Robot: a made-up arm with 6 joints. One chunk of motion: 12 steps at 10 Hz.
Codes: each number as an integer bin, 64 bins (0 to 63) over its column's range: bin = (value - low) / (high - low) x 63, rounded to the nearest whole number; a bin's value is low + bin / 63 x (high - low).
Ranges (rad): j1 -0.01..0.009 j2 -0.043..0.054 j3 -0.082..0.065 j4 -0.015..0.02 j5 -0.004..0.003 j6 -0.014..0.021
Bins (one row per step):
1: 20 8 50 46 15 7
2: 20 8 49 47 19 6
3: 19 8 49 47 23 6
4: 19 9 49 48 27 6
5: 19 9 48 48 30 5
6: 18 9 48 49 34 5
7: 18 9 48 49 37 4
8: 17 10 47 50 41 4
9: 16 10 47 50 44 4
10: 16 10 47 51 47 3
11: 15 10 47 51 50 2
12: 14 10 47 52 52 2
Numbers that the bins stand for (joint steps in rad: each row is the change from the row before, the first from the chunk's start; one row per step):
1: -0.00397 -0.03068 0.03467 0.01056 -0.00233 -0.01011
2: -0.00397 -0.03068 0.03233 0.01111 -0.00189 -0.01067
3: -0.00427 -0.03068 0.03233 0.01111 -0.00144 -0.01067
4: -0.00427 -0.02914 0.03233 0.01167 -0.00100 -0.01067
5: -0.00427 -0.02914 0.03000 0.01167 -0.00067 -0.01122
6: -0.00457 -0.02914 0.03000 0.01222 -0.00022 -0.01122
7: -0.00457 -0.02914 0.03000 0.01222 0.00011 -0.01178
8: -0.00487 -0.02760 0.02767 0.01278 0.00056 -0.01178
9: -0.00517 -0.02760 0.02767 0.01278 0.00089 -0.01178
10: -0.00517 -0.02760 0.02767 0.01333 0.00122 -0.01233
11: -0.00548 -0.02760 0.02767 0.01333 0.00156 -0.01289
12: -0.00578 -0.02760 0.02767 0.01389 0.00178 -0.01289

